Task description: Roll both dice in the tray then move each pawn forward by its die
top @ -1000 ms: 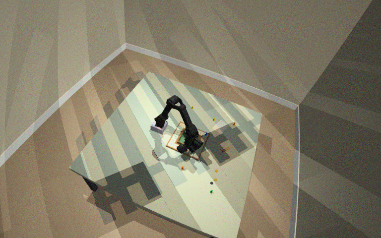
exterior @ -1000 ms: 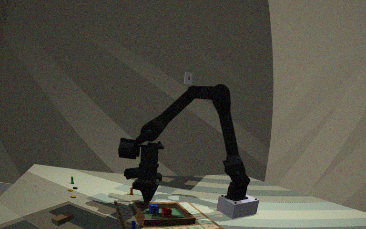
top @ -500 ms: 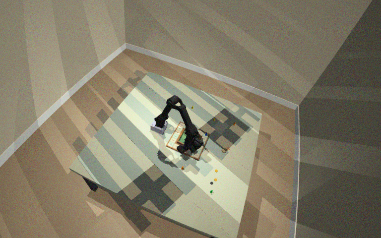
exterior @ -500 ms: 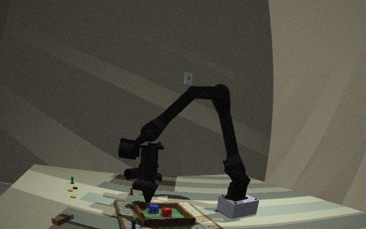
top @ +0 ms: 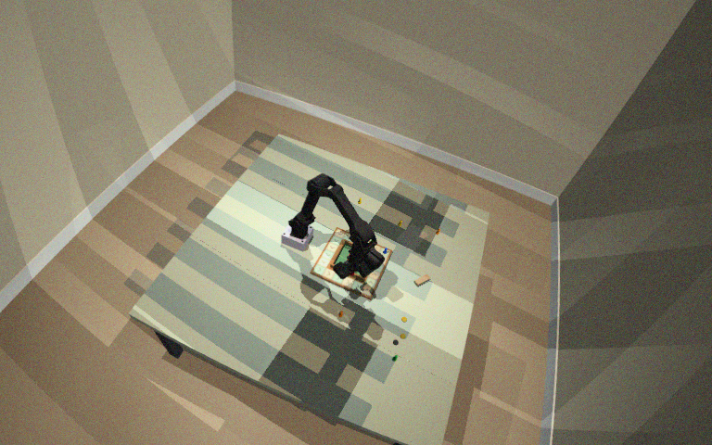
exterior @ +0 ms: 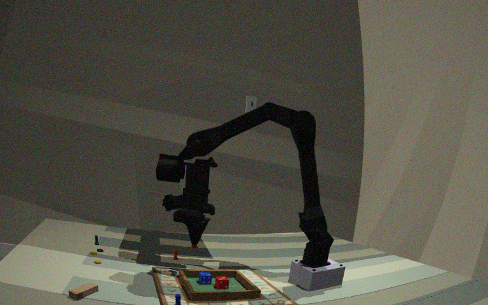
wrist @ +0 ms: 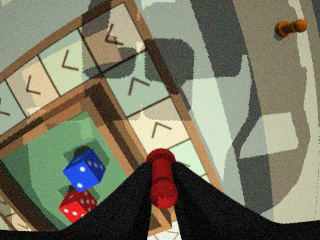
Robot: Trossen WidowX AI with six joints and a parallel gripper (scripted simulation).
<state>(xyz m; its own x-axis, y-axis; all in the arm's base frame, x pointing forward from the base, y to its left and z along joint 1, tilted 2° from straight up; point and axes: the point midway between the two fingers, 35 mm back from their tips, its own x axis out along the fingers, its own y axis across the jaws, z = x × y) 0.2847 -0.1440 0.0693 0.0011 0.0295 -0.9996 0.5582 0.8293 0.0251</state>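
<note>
Now: gripper tip 220 mm to the right of the blue pawn, 110 mm short of it and 70 mm above it. From my gripper tip the other things lie so: black disc (250 mm ahead, 200 mm to the right, 90 mm below); red pawn (10 mm above); green tray (120 mm to the left, 90 mm below, 20 mm behind).
</note>
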